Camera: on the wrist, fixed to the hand. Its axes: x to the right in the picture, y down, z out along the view.
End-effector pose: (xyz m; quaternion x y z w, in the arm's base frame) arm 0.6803 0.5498 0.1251 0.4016 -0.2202 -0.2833 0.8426
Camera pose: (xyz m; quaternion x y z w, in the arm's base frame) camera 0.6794 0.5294 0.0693 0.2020 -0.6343 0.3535 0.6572
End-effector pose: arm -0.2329 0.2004 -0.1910 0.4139 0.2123 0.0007 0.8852
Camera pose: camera -0.2461 0.1798 -0.2452 0.5717 -0.3127 0.5015 0.5692
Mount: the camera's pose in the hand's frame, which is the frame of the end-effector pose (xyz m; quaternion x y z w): 0.0047 -0.0556 -0.0206 0.1638 -0.1905 0.6943 0.6744
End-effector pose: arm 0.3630 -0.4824 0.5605 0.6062 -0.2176 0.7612 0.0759
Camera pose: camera 0.3646 -0.4247 0.5748 -0.4152 0.4574 -0.4862 0.6181
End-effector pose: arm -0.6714 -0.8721 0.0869 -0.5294 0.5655 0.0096 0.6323
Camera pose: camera -0.6503 -0.9133 0.1242 0.1410 0.6301 0.4537 0.6142
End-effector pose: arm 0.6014 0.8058 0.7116 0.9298 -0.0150 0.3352 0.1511
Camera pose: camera 0.5995 0.8652 0.7145 -0.7053 0.6296 -0.1563 0.2860
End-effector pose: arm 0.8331 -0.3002 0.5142 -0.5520 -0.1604 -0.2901 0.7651
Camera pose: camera 0.8007 -0.3331 0.5517 -0.4136 0.0818 0.4670 0.7773
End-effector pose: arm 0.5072 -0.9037 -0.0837 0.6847 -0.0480 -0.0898 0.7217
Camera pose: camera 0.5122 -0.8870 -0.1406 0.5295 -0.6599 0.3179 0.4278
